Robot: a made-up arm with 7 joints.
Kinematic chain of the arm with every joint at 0, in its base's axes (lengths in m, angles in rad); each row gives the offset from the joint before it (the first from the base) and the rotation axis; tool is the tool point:
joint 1: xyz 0 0 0.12 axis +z
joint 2: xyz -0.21 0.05 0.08 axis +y
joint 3: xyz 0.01 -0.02 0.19 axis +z
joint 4: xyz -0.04 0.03 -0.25 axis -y
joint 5: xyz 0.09 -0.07 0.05 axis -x
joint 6: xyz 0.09 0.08 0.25 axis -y
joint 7: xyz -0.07 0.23 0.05 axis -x
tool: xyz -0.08 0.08 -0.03
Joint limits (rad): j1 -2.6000..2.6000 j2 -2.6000..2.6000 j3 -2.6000..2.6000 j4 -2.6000..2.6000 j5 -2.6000..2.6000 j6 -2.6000..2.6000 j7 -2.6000..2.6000
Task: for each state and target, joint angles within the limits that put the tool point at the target. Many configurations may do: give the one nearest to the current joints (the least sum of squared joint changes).
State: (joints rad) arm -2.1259 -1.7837 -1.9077 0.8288 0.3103 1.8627 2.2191
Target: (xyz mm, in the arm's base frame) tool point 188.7 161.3 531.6
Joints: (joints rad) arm -2.2925 -0.9549 -1.8385 1.2285 0.1847 2.0041 1.9506
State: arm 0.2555 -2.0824 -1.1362 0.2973 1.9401 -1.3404 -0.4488
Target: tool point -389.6 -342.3 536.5
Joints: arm -0.0262 -2.4413 -1.2764 0.9271 1.9062 -1.4996 -0.5143
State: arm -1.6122 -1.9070 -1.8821 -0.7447 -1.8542 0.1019 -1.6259
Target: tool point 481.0 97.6 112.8
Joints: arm -1.3089 -2.2610 -2.5016 -0.7803 -2.5759 0.1322 -1.7950
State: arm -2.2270 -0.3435 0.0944 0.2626 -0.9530 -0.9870 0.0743
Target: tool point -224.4 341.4 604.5
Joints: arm -2.1077 -0.1428 0.1547 0.1018 -1.5353 -0.9738 0.1508
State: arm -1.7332 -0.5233 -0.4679 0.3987 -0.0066 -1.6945 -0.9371
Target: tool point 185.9 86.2 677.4
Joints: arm -1.2043 -0.4659 -0.6005 0.3027 0.1127 -2.2387 -1.1941
